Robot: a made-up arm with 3 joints. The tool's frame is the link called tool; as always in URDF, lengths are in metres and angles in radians.
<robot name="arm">
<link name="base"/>
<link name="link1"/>
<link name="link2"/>
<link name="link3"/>
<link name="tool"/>
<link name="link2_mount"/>
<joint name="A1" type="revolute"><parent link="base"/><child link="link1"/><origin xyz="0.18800 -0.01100 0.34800"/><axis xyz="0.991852 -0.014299 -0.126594"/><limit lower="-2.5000" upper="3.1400"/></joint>
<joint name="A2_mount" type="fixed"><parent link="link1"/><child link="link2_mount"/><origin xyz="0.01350 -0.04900 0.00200"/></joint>
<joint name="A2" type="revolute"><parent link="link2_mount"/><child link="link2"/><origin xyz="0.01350 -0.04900 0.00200"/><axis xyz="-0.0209 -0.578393 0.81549"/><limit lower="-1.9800" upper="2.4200"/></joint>
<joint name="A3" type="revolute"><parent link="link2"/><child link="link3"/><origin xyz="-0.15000 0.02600 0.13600"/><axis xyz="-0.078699 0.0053 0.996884"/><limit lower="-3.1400" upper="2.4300"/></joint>
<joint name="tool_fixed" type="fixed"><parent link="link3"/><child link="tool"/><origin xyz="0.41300 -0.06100 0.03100" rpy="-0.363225 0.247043 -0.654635"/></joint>
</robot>
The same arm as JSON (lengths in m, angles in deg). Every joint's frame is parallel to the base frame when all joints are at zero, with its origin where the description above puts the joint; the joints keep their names.
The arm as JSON. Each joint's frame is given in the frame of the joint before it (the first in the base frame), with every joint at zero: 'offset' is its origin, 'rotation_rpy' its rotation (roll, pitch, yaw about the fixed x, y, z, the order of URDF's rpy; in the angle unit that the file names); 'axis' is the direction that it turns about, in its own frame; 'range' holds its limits. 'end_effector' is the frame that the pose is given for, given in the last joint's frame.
{"length_unit": "m", "angle_unit": "deg", "chain": [
  {"id": "A1", "offset": [0.188, -0.011, 0.348], "rotation_rpy": [0.0, 0.0, 0.0], "axis": [0.991852, -0.014299, -0.126594], "range": [-143.24, 179.91]},
  {"id": "A2", "offset": [0.027, -0.098, 0.004], "rotation_rpy": [0.0, 0.0, 0.0], "axis": [-0.0209, -0.578393, 0.81549], "range": [-113.45, 138.66]},
  {"id": "A3", "offset": [-0.15, 0.026, 0.136], "rotation_rpy": [0.0, 0.0, 0.0], "axis": [-0.078699, 0.0053, 0.996884], "range": [-179.91, 139.23]}
], "end_effector": {"offset": [0.413, -0.061, 0.031], "rotation_rpy": [-20.81, 14.15, -37.51]}}

